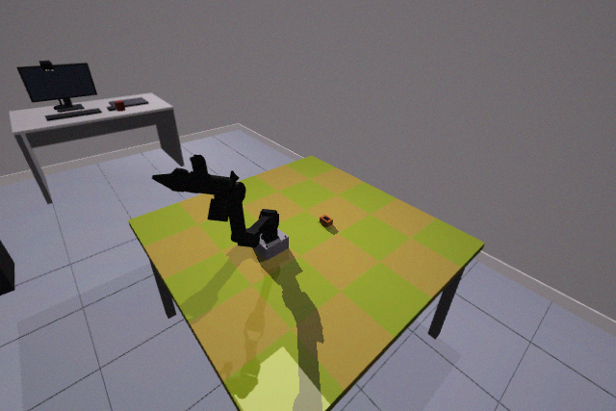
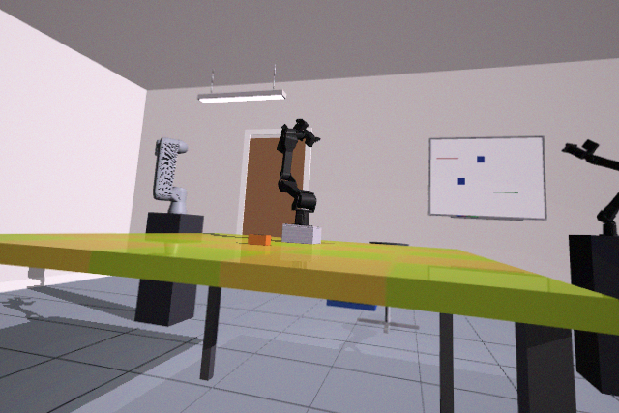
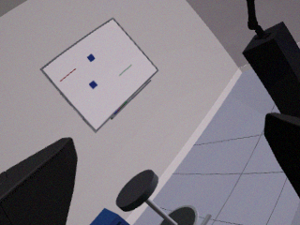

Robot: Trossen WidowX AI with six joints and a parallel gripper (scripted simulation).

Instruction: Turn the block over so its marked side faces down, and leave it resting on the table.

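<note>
The block lies 76 cm ahead of my gripper tip, 6 cm to the left of it and 54 cm below it.
</note>
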